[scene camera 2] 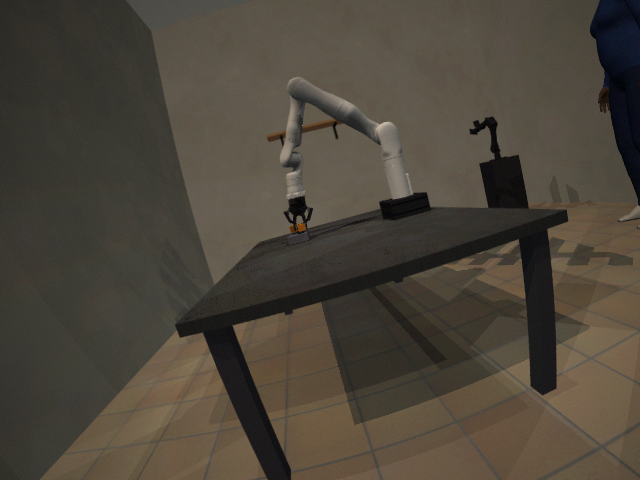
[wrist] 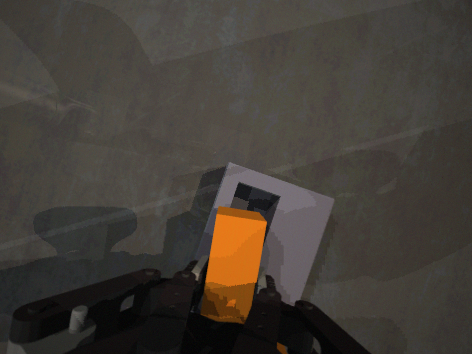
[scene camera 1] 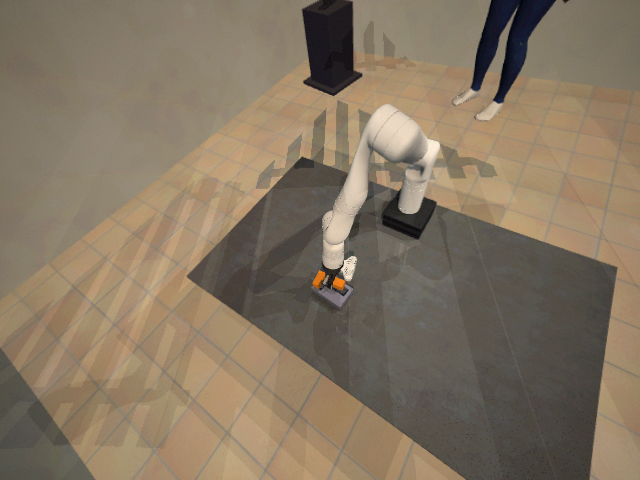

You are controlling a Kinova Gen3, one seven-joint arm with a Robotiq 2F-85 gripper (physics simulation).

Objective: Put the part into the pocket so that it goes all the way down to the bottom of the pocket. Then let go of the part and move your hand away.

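Seen in the pictures: gripper, between the fingertips: (scene camera 2: 301, 231) (wrist: 231, 273) (scene camera 1: 332, 283); arm's base, origin of its link: (scene camera 2: 402, 196) (scene camera 1: 408, 205).
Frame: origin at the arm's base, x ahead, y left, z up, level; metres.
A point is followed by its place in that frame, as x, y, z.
Observation:
The orange part (scene camera 1: 339, 283) @[0.468, 0.021, -0.005] (scene camera 2: 301, 227) @[0.461, 0.035, -0.019] (wrist: 237, 250) @[0.467, 0.015, -0.005] is between the fingers of my gripper (scene camera 1: 328, 284) @[0.477, -0.013, -0.040] (wrist: 231, 273) @[0.477, -0.013, -0.040], which is shut on it; orange shows on both sides of the fingers. The grey block (scene camera 1: 334, 299) @[0.518, 0.038, -0.043] (scene camera 2: 298, 239) @[0.482, 0.068, -0.063] (wrist: 303, 227) @[0.512, 0.042, -0.043] with the pocket lies on the table under the part. In the wrist view the far end of the dark pocket (wrist: 256, 199) @[0.475, 0.045, -0.074] shows beyond the part, whose long sides look slightly turned against the pocket's. In scene camera 2 the orange stands above the block's top. The part's underside and the rest of the pocket are hidden.
The dark table (scene camera 1: 439, 335) @[0.360, 0.386, -0.079] (scene camera 2: 361, 253) @[0.223, 0.599, -0.079] carries the block and the arm's black base (scene camera 1: 409, 217) @[0.050, 0.038, -0.001] (scene camera 2: 404, 205) @[0.014, 0.099, -0.031]. A black pedestal (scene camera 1: 330, 46) (scene camera 2: 504, 180) and a standing person (scene camera 1: 511, 51) (scene camera 2: 622, 77) are beyond the table. An orange-brown wall shelf (scene camera 2: 317, 125) is behind the arm.

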